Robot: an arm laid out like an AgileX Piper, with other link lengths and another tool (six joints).
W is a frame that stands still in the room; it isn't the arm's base.
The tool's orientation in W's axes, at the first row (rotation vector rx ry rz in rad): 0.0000, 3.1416, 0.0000
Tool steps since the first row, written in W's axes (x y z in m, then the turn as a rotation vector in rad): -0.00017, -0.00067, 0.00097, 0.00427, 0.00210, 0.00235; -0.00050, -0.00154, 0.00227, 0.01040, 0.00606, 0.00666; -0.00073, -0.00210, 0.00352, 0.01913, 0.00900, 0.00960; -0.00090, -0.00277, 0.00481, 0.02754, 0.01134, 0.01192; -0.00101, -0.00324, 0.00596, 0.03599, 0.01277, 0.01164; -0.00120, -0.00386, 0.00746, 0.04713, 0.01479, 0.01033; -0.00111, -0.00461, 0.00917, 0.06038, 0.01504, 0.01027
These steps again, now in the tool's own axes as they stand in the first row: 0.00017, -0.00067, -0.00097, -0.00427, 0.00210, -0.00235; 0.00050, -0.00154, -0.00227, -0.01040, 0.00606, -0.00666; 0.00073, -0.00210, -0.00352, -0.01913, 0.00900, -0.00960; 0.00090, -0.00277, -0.00481, -0.02754, 0.01134, -0.01192; 0.00101, -0.00324, -0.00596, -0.03599, 0.01277, -0.01164; 0.00120, -0.00386, -0.00746, -0.04713, 0.01479, -0.01033; 0.00111, -0.00461, -0.00917, -0.06038, 0.01504, -0.01027
